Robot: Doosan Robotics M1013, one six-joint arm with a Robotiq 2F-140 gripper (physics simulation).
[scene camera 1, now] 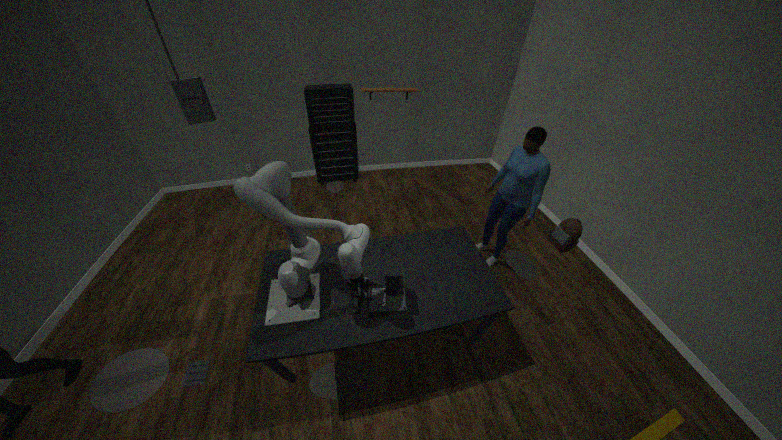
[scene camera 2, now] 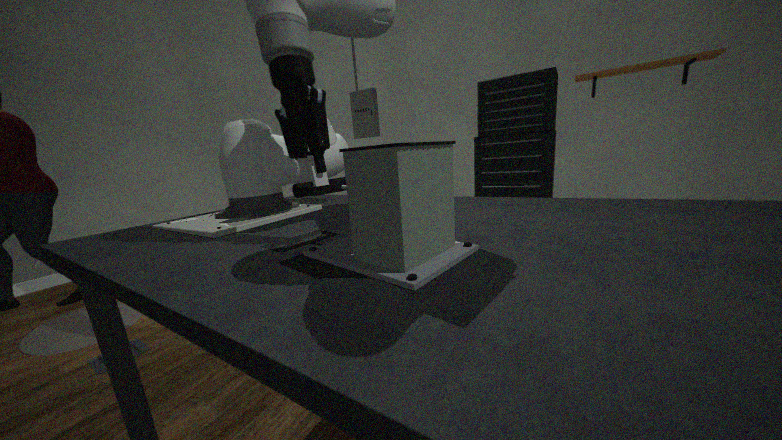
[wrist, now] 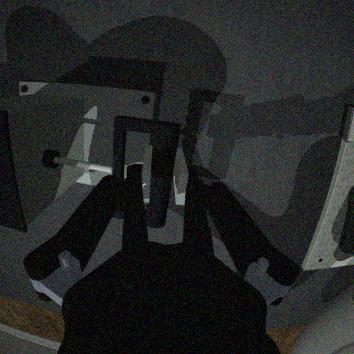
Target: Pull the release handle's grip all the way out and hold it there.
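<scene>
The release handle's grip (scene camera 2: 311,189) (wrist: 164,187) is a black rectangular loop. In the wrist view, a bright metal rod (wrist: 85,165) runs between it and a black collar on the pale box (scene camera 2: 401,207), with a long stretch of rod showing. The box has a thin dark top and stands on a bolted base plate (scene camera 2: 444,259). My gripper (scene camera 1: 360,290) (scene camera 2: 320,169) (wrist: 162,158) points down beside the box and is shut on the grip, with one finger inside the loop and one outside its outer bar. The finger contact is dark and partly hidden.
The dark table (scene camera 1: 437,268) (scene camera 2: 601,306) carries the box and the arm's white mounting plate (scene camera 1: 292,314) (scene camera 2: 191,225). A person in blue (scene camera 1: 519,180) stands beyond the table's right end. A person in red (scene camera 2: 19,153) stands at the left. A black drawer cabinet (scene camera 1: 333,131) (scene camera 2: 516,134) stands by the wall.
</scene>
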